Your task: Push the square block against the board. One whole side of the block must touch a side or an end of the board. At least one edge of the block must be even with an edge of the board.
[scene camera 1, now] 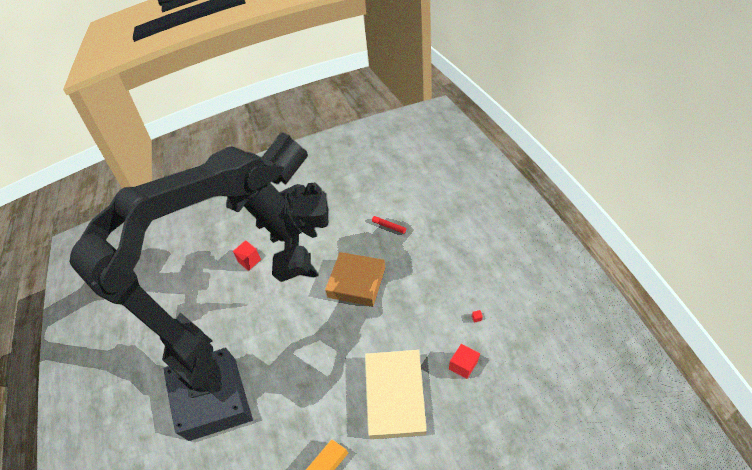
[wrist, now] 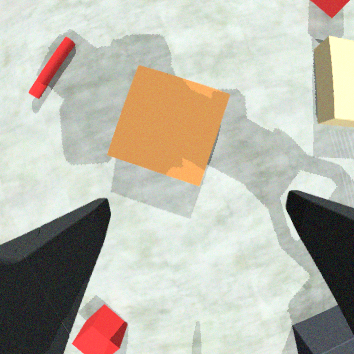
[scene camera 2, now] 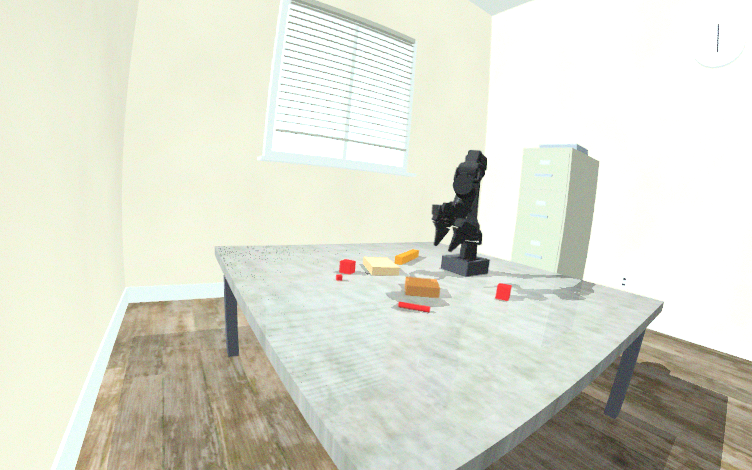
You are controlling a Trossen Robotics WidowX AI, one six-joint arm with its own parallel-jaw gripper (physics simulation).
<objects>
The gripper is open, holding nothing. Also in view: a square block. A board rests on the table.
</objects>
